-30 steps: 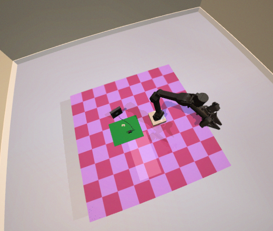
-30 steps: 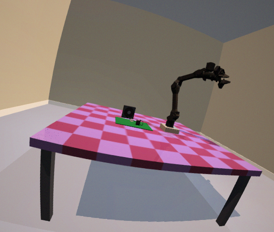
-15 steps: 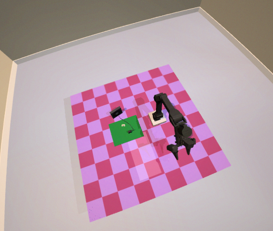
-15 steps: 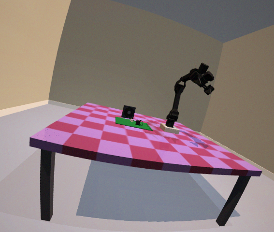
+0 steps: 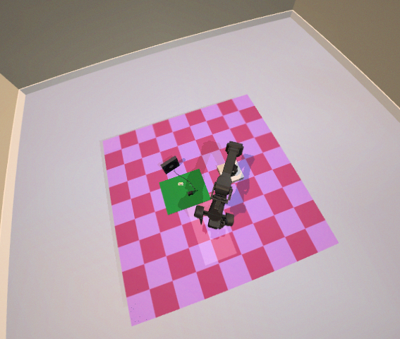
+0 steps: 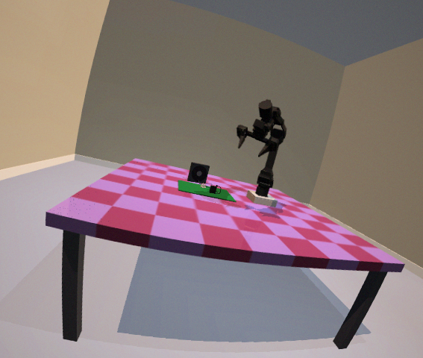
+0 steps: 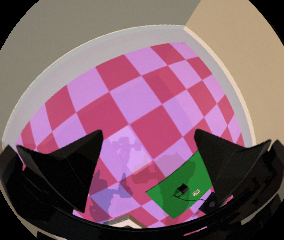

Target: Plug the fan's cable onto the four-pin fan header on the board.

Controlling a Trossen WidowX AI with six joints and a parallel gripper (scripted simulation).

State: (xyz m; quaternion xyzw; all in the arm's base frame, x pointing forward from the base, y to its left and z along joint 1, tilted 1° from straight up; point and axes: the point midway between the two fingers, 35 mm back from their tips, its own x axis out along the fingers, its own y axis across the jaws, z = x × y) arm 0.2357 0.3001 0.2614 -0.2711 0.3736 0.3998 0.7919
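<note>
Now: gripper tip 50 mm short of the dark plug, 280 mm to the left of it and 240 mm above it. The rest, counted from my gripper tip: green board: 80 mm ahead, 320 mm to the right, 280 mm below; then black fan: 120 mm ahead, 500 mm to the right, 210 mm below.
</note>
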